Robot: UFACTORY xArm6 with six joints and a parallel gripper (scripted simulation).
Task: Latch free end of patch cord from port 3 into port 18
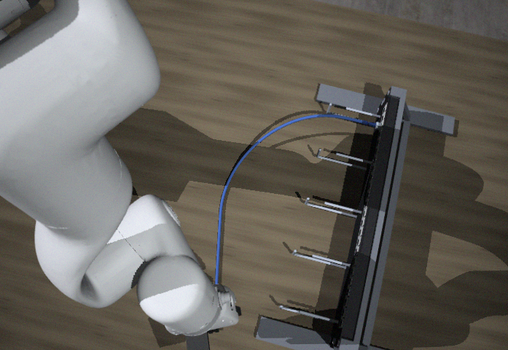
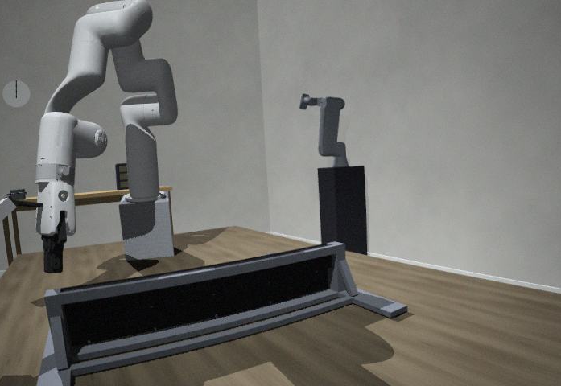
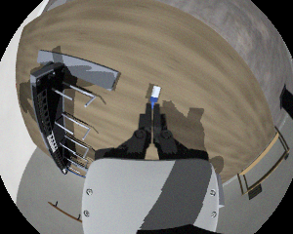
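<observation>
My gripper is now 1 cm to the left of the plug and 9 cm above it.
</observation>
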